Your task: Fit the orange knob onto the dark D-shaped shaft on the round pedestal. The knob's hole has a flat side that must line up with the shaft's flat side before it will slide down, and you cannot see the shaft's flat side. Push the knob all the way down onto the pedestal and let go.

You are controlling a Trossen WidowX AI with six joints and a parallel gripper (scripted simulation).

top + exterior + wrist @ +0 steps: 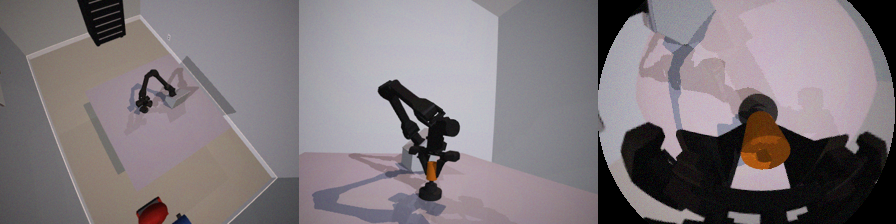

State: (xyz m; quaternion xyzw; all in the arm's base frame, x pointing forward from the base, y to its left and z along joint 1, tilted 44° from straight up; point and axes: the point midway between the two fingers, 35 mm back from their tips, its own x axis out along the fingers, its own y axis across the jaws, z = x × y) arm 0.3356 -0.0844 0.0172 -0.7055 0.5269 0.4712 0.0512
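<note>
The orange knob lies 20 mm above my gripper tip. The rest, counted from my gripper tip: dark round pedestal (40 mm below).
</note>
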